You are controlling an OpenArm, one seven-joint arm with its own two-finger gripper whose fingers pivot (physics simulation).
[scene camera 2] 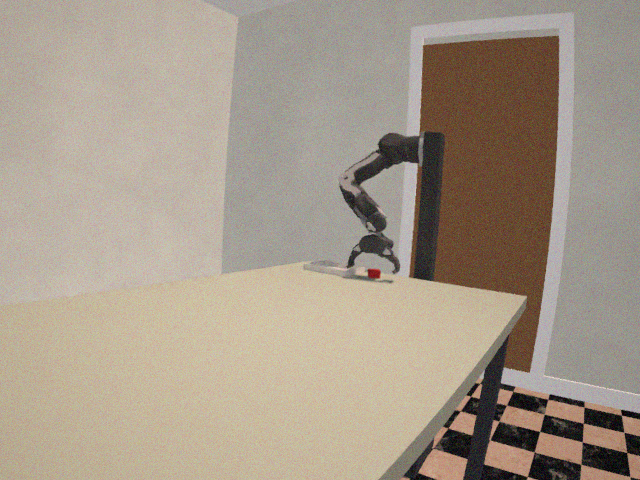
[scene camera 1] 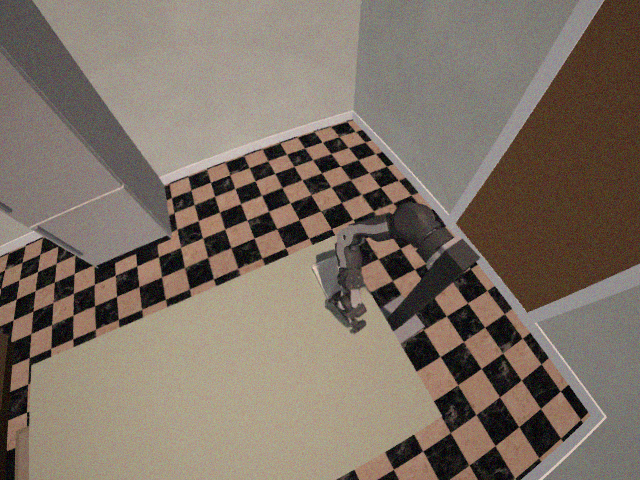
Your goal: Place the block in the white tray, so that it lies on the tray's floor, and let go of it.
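Observation:
A small red block [scene camera 2: 373, 273] sits at the far end of the table in scene camera 2, to the right of the tray; the block does not show in scene camera 1. The white tray [scene camera 1: 325, 273] [scene camera 2: 326, 268] lies near the table's far edge, partly hidden by the arm in scene camera 1. My gripper [scene camera 1: 357, 319] [scene camera 2: 373, 269] points down with its fingers spread wide open. In scene camera 2 one fingertip is left of the block and the other right of it, slightly higher than the block's middle. Whether either finger touches the block cannot be told.
The arm's dark post [scene camera 1: 431, 284] [scene camera 2: 431, 206] stands beside the table's edge. The pale table [scene camera 1: 206, 372] [scene camera 2: 248, 372] extends away from the arm. A grey cabinet [scene camera 1: 98, 222] stands beyond the table in scene camera 1. A brown door [scene camera 1: 563, 170] [scene camera 2: 491, 155] is behind the arm.

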